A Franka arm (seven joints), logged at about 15 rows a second.
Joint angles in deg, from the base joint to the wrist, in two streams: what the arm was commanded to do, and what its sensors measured. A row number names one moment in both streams.
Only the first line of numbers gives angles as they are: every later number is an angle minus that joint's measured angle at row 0.
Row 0, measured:
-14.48 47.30 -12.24 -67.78 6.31 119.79 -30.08
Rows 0 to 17, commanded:
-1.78 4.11 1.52 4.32 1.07 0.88 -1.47
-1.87 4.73 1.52 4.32 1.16 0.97 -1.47
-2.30 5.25 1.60 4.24 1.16 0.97 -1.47
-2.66 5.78 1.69 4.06 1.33 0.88 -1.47
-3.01 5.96 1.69 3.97 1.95 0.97 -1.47
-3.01 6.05 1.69 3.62 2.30 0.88 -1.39
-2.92 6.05 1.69 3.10 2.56 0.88 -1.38
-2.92 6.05 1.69 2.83 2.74 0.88 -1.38
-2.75 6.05 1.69 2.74 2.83 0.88 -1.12
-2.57 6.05 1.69 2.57 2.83 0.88 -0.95
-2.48 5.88 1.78 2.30 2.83 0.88 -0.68
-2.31 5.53 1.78 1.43 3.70 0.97 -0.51
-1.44 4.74 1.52 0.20 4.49 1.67 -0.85
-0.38 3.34 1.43 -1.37 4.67 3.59 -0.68
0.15 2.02 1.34 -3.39 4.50 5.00 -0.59
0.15 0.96 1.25 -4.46 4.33 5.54 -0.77
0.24 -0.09 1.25 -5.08 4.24 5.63 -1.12
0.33 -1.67 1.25 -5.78 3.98 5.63 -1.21
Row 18, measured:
-0.05 3.93 1.40 -0.25 3.54 4.73 -0.13
